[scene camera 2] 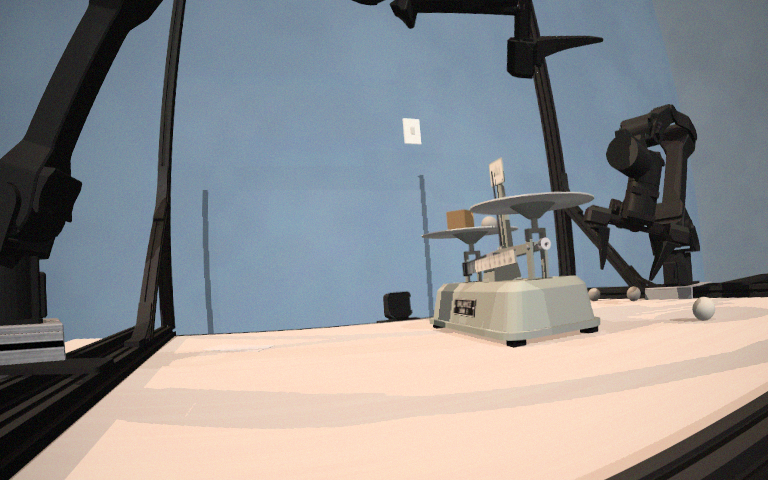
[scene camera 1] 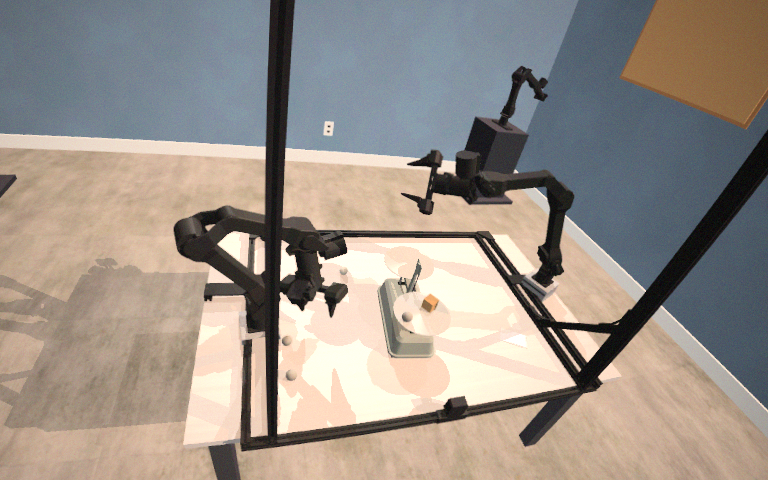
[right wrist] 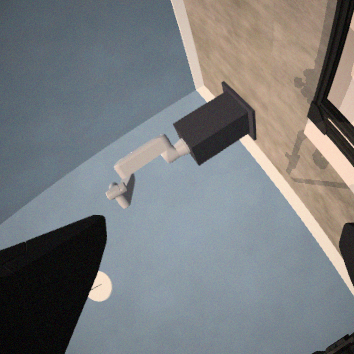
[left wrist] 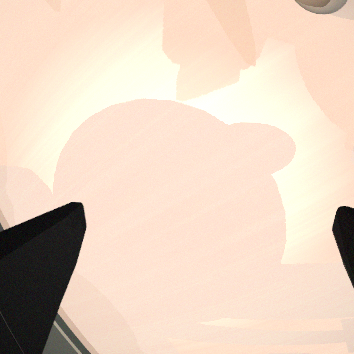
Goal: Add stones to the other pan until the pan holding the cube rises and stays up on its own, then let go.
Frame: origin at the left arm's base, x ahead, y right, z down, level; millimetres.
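Seen in the pictures: left gripper, between the fingertips: [scene camera 2: 626, 275] [scene camera 1: 317, 313] [left wrist: 215, 218]; right gripper, between the fingertips: [scene camera 1: 404, 179] [right wrist: 230, 233]; left arm's base, origin of its link: [scene camera 2: 678, 285] [scene camera 1: 259, 322]; right arm's base, origin of its link: [scene camera 2: 8, 323] [scene camera 1: 542, 279].
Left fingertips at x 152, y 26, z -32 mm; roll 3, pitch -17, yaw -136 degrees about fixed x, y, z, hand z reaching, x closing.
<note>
Pixels of each thing's top centre, then the offset from my left fingertips to it. "spot": a spot on its surface instead.
- balance, centre of its top: [scene camera 2: 490, 160] [scene camera 1: 422, 262] dx +263, dy +33, dz -179 mm
- orange cube, centre of its top: [scene camera 2: 459, 211] [scene camera 1: 431, 299] dx +268, dy +111, dz -120 mm
- grey stone, centre of its top: [scene camera 2: 488, 216] [scene camera 1: 408, 312] dx +187, dy +141, dz -118 mm
- small black box, a spot on its surface: [scene camera 2: 397, 305] spot: dx +271, dy +326, dz +23 mm
The balance [scene camera 1: 410, 346] [scene camera 2: 509, 308] stands mid-table. Its lower pan [scene camera 1: 417, 326] [scene camera 2: 442, 233] holds the orange cube [scene camera 1: 429, 303] [scene camera 2: 459, 219] and a grey stone [scene camera 1: 406, 316] [scene camera 2: 488, 221]. The other pan [scene camera 2: 532, 201] is higher; no stone shows on it. Loose stones lie on the table: one toward the back [scene camera 1: 343, 271], two at the left [scene camera 1: 287, 340] [scene camera 1: 291, 374]. Part of a stone [left wrist: 322, 6] shows in the left wrist view. My left gripper [scene camera 1: 317, 310] [scene camera 2: 627, 272] [left wrist: 215, 218] is open and empty above the table, left of the balance. My right gripper [scene camera 1: 405, 179] [right wrist: 230, 233] is open and empty, high behind the balance.
A black frame [scene camera 1: 362, 427] edges the table, with an upright post [scene camera 1: 273, 169] at the left and a slanting bar [scene camera 1: 673, 249] at the right. A small black box [scene camera 1: 455, 406] [scene camera 2: 397, 305] sits on the frame's front rail. A dark pedestal [scene camera 1: 493, 144] [right wrist: 215, 127] stands beyond the table.
</note>
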